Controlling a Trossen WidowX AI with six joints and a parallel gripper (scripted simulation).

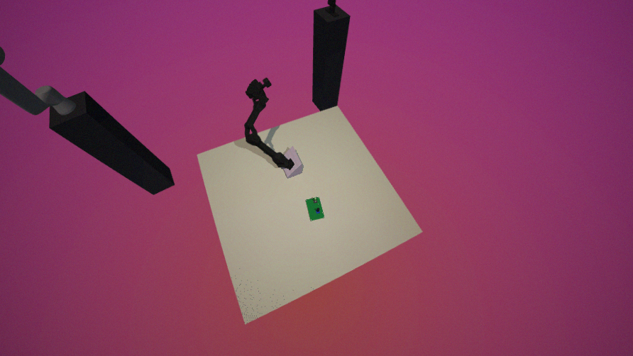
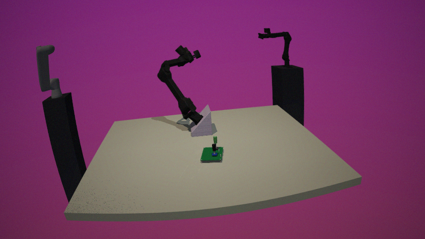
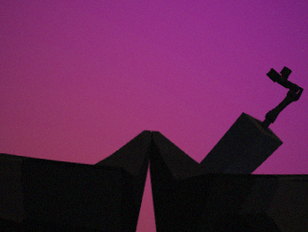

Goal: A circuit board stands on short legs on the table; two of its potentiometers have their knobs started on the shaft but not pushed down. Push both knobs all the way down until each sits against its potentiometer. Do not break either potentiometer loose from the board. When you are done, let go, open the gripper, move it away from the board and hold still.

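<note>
Now: the green knob 89 cm ahead of my gripper tip, 2 cm to the right of it and 33 cm below it.
</note>
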